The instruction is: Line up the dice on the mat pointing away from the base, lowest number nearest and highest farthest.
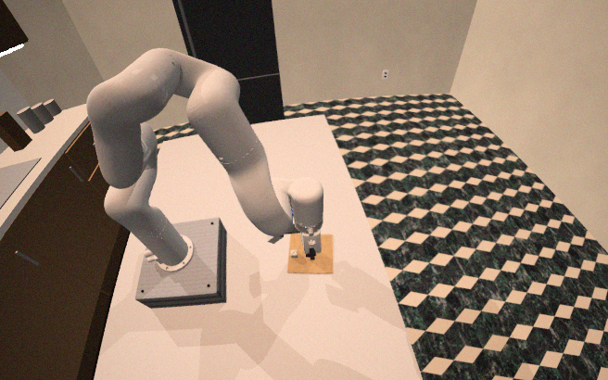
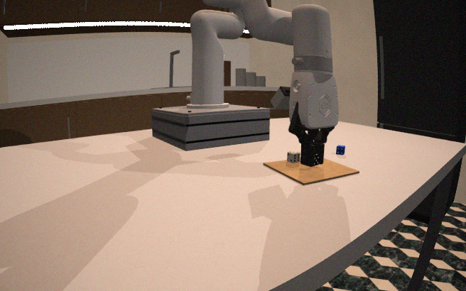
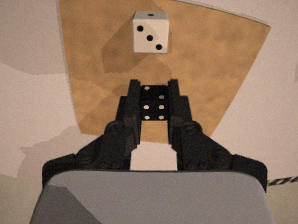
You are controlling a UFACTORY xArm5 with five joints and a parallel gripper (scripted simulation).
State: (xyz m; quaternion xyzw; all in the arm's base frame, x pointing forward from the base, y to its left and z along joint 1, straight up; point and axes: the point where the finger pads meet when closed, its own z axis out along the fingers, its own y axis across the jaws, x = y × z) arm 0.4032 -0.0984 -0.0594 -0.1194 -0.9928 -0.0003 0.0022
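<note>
The black die is 10 mm below my hand. Round my hand: blue die 10 mm behind, 170 mm to the left, 20 mm below; then tan mat 30 mm below; then white die 50 mm behind, 10 mm to the left, 20 mm below.
</note>
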